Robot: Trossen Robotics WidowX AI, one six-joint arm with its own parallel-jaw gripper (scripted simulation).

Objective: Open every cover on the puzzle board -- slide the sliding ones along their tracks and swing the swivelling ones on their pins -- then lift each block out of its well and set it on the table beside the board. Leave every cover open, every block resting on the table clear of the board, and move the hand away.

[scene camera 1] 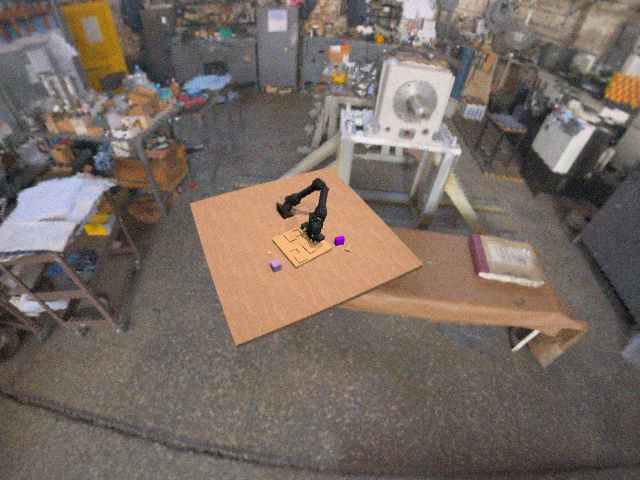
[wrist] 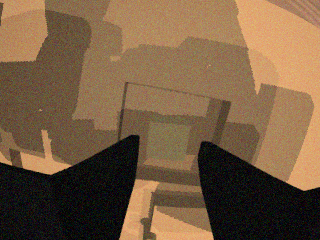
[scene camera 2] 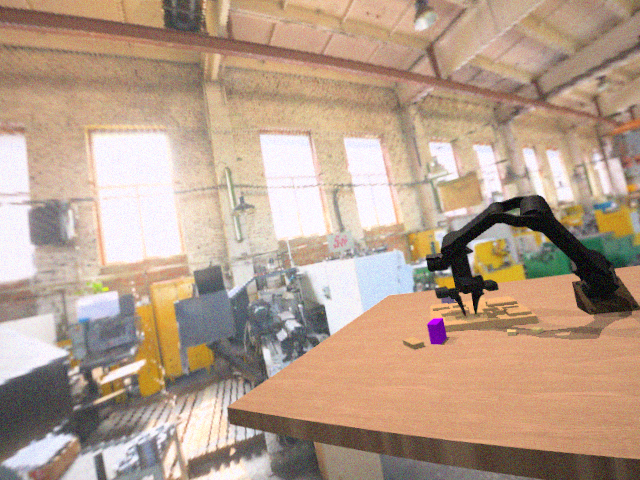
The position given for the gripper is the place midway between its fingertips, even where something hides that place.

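Note:
Puzzle board (scene camera 1: 290,249), also (wrist: 82,82). Gripper (scene camera 2: 470,314), also (wrist: 169,147).

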